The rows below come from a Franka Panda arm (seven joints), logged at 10 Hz.
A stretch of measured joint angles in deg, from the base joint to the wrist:
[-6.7 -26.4 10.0 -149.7 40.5 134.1 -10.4]
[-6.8 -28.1 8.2 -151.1 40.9 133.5 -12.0]
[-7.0 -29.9 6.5 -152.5 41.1 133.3 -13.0]
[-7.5 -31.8 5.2 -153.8 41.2 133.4 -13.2]
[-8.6 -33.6 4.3 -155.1 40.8 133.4 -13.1]
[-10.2 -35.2 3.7 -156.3 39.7 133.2 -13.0]
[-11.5 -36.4 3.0 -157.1 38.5 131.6 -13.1]
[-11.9 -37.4 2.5 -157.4 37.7 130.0 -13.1]
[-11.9 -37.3 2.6 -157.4 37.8 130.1 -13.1]
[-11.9 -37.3 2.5 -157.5 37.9 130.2 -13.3]
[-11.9 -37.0 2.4 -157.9 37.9 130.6 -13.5]
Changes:
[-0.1 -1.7 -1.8 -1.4 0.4 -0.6 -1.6]
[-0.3 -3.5 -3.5 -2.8 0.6 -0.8 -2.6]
[-0.8 -5.4 -4.8 -4.1 0.7 -0.7 -2.8]
[-1.9 -7.2 -5.7 -5.4 0.3 -0.7 -2.7]
[-3.5 -8.8 -6.3 -6.6 -0.8 -0.9 -2.6]
[-4.8 -10.0 -7.0 -7.4 -2.0 -2.5 -2.7]
[-5.2 -11.0 -7.5 -7.7 -2.8 -4.1 -2.7]
[-5.2 -10.9 -7.4 -7.7 -2.7 -4.0 -2.7]
[-5.2 -10.9 -7.5 -7.8 -2.6 -3.9 -2.9]
[-5.2 -10.6 -7.6 -8.2 -2.6 -3.5 -3.1]

